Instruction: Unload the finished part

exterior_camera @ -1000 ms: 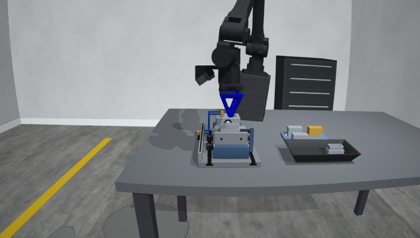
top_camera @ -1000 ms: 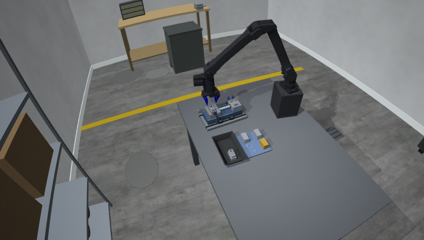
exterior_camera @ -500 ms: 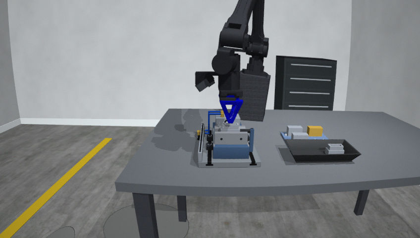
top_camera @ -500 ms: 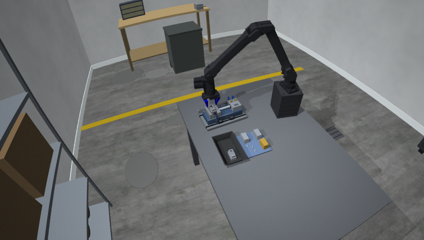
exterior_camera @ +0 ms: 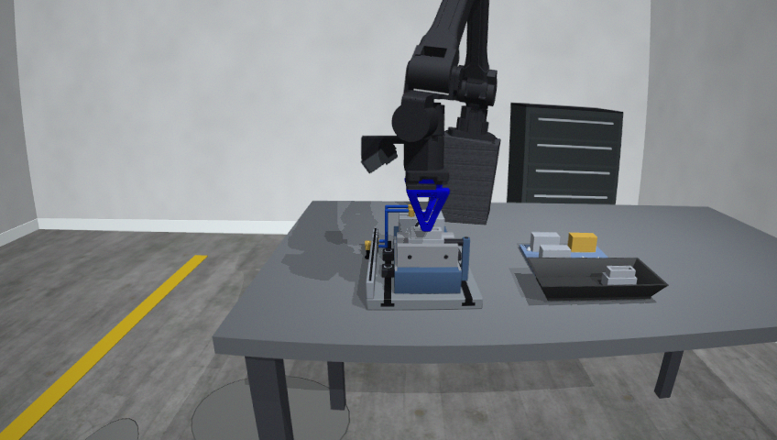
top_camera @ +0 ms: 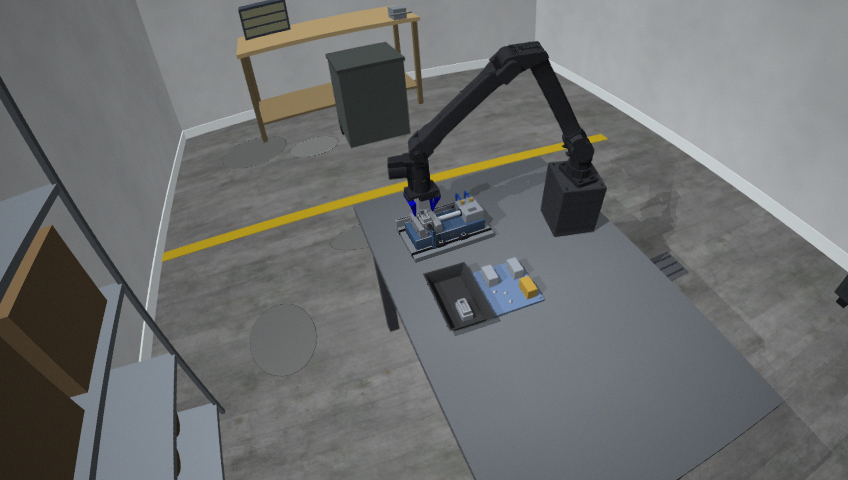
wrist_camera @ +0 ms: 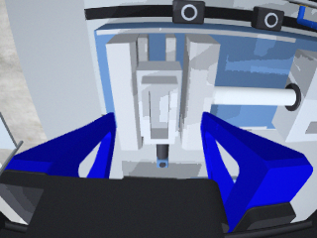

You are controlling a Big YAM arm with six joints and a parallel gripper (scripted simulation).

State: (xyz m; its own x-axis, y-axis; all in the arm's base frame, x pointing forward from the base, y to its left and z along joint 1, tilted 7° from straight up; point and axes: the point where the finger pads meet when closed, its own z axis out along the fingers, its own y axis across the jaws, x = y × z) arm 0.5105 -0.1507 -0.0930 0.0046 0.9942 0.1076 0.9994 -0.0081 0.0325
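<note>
Right now my hand is 9 cm above the blue vise and 7 cm past it. The rest, counted from my hand: yellow block 37 cm to the left, 19 cm behind, 10 cm below; blue plate 33 cm to the left, 14 cm behind, 12 cm below.
</note>
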